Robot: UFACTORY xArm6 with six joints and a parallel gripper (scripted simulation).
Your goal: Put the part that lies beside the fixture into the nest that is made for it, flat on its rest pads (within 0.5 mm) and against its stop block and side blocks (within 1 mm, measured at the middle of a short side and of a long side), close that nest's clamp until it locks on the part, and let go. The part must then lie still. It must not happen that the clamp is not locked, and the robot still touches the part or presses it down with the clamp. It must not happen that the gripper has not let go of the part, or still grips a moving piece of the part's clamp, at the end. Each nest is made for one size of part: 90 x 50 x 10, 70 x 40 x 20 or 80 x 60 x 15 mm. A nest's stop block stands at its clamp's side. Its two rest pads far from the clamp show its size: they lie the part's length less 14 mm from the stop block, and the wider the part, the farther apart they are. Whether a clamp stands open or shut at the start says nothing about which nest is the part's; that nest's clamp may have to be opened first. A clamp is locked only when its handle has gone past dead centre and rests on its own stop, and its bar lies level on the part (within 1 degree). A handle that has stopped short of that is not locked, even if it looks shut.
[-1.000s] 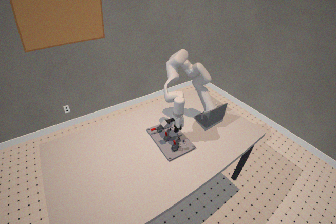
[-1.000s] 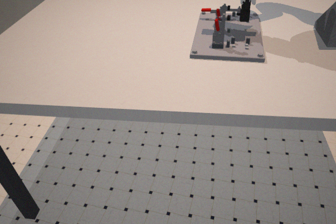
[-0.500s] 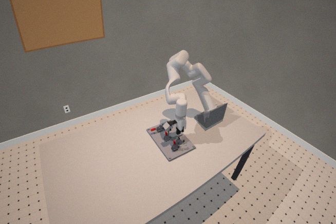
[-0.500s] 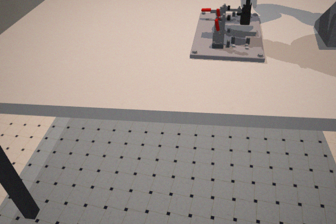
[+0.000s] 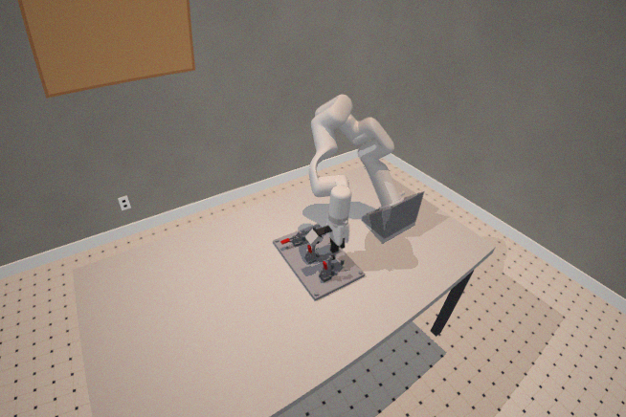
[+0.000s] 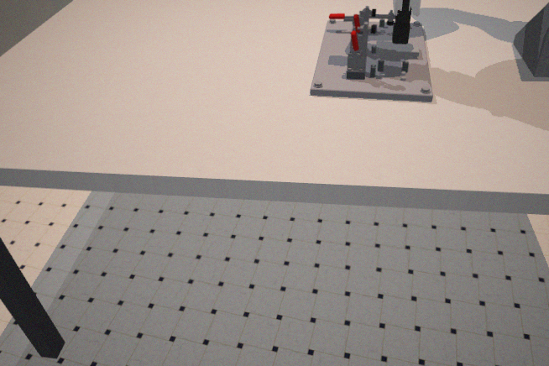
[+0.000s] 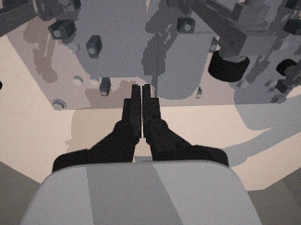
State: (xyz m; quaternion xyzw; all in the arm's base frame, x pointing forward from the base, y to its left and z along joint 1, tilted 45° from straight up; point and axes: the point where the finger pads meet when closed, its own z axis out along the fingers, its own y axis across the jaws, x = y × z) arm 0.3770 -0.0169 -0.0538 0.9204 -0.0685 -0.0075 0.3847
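The flat grey part lies 50 mm below my hand and 40 mm to the right of it. The rest, counted from my hand: grey fixture plate 70 mm below, 50 mm to the right, 50 mm ahead.
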